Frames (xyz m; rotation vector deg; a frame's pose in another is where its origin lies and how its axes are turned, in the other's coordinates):
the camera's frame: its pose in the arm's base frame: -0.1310 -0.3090 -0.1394 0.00 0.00 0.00
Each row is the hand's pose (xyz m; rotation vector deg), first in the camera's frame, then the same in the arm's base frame.
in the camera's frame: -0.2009 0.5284 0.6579 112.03 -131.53 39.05
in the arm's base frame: -0.3319 0.2194 0.5185 112.03 -131.53 39.05
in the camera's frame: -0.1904 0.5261 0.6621 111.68 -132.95 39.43
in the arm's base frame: -0.3214 0.2171 0.5227 111.68 -132.95 39.43
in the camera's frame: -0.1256 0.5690 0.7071 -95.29 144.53 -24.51
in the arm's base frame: -0.2566 0.2600 0.5677 -95.29 144.53 -24.51
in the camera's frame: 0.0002 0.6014 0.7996 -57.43 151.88 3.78
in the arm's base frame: -0.1308 0.2924 0.6602 -57.43 151.88 3.78
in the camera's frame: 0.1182 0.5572 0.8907 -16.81 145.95 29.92
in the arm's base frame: -0.0128 0.2482 0.7513 -16.81 145.95 29.92
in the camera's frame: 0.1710 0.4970 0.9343 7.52 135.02 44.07
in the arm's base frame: 0.0400 0.1880 0.7949 7.52 135.02 44.07
